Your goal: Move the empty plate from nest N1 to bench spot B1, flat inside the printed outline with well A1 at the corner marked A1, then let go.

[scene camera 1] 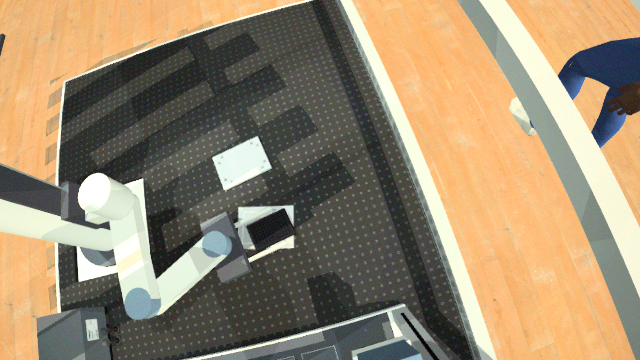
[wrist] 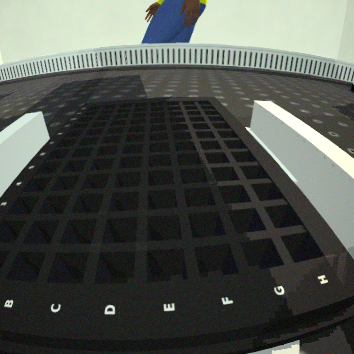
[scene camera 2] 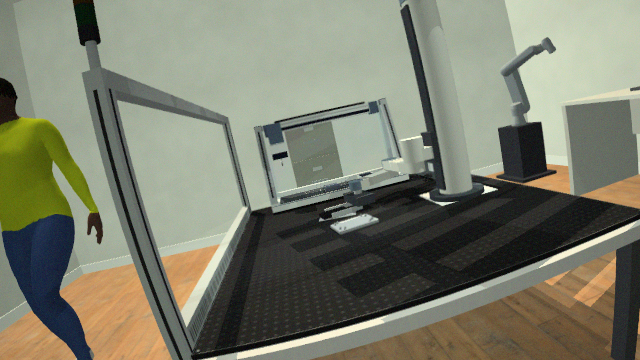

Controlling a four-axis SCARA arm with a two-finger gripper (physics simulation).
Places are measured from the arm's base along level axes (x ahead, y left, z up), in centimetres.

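Pixels of known places: gripper, fingertip midpoint: (scene camera 1: 278, 225) (wrist: 148, 121) (scene camera 2: 328, 213); arm's base, origin of the base link: (scene camera 2: 456, 193).
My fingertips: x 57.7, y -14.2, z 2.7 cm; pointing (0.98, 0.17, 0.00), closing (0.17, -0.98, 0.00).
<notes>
For each thing: its middle in the pictures, then the offset to it from my fingertips. "spot": a spot on its surface instead.
- black empty plate, body centre: (wrist: 147, 157) (scene camera 1: 270, 229) (scene camera 2: 334, 212) dx -2.7, dy -0.5, dz -0.4 cm
- bench spot B1, surface spot: (scene camera 1: 286, 212) spot: dx +3.1, dy +3.3, dz -0.5 cm
- Nest N1, body centre: (scene camera 1: 241, 162) (scene camera 2: 353, 222) dx -7.1, dy +23.0, dz -0.3 cm
- grey box, surface spot: (scene camera 1: 72, 332) spot: dx -64.8, dy -17.1, dz +10.1 cm
- slotted rail, surface spot: (wrist: 175, 56) spot: dx +42.6, dy +2.4, dz +0.2 cm
The black empty plate (scene camera 1: 270, 231) (scene camera 2: 327, 215) (wrist: 150, 200) is held between the two white fingers of my gripper (scene camera 1: 279, 227) (wrist: 148, 121). Letters B to H show along its near edge in the wrist view; corner A1 does not show there. In scene camera 1 the plate overlaps the white card of bench spot B1 (scene camera 1: 288, 211) and looks turned relative to the card's edges. The plate and fingers hide most of the card and its outline. The plate is low; whether it touches the card cannot be told. Nest N1 (scene camera 1: 242, 162) (scene camera 2: 355, 224) is a white block with small corner pegs, beside the card.
The arm's column (scene camera 2: 445, 100) rises from the bench. A framed machine (scene camera 1: 345, 332) (scene camera 2: 259, 165) stands along one side, and a grey box (scene camera 1: 72, 332) stands at the lower left in scene camera 1. A slotted rail (wrist: 175, 56) edges the bench. A person (scene camera 2: 37, 200) stands beyond it.
</notes>
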